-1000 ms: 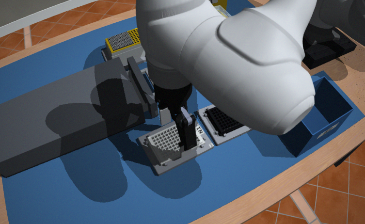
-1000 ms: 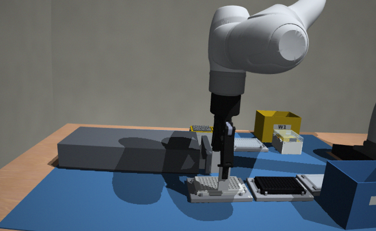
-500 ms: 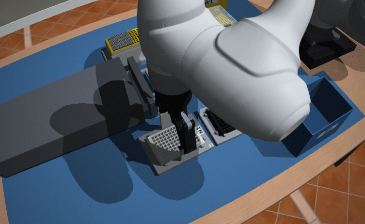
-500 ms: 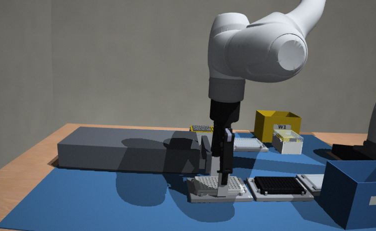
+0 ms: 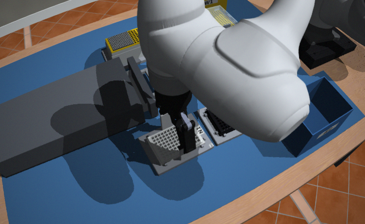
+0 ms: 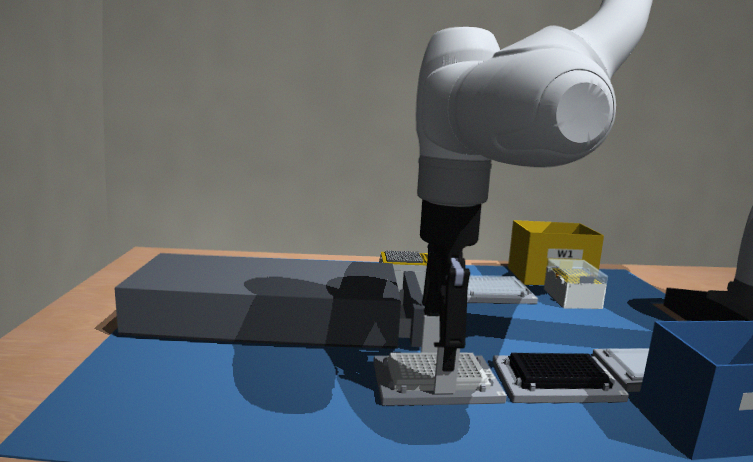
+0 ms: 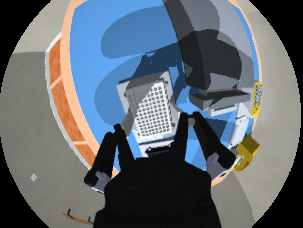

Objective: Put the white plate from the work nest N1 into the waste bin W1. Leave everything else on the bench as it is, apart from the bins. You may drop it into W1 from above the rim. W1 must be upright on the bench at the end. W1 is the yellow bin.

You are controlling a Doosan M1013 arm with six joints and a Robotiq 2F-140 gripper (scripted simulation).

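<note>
My hand is 20 mm above the white plate. Round my hand: black plate: 180 mm behind, 20 mm to the right, 20 mm below; work nest N1: 30 mm below; long grey drawer unit: 200 mm ahead, 180 mm to the right.
</note>
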